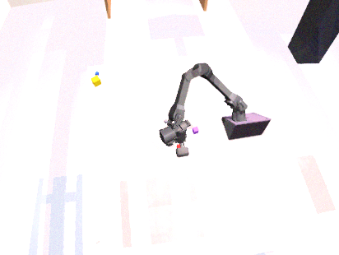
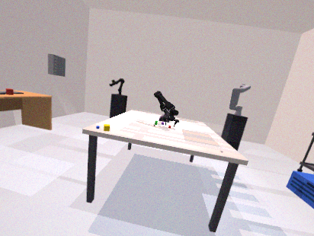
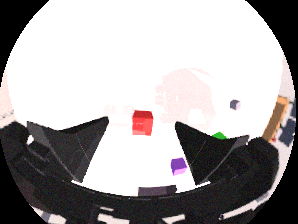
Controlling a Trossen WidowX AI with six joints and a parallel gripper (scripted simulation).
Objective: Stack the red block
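Now: gripper tip right at the red block. From my gripper tip the other things lie so: yellow block: 520 mm to the right, 470 mm ahead, 10 mm above; purple block: 110 mm behind, 90 mm to the right.
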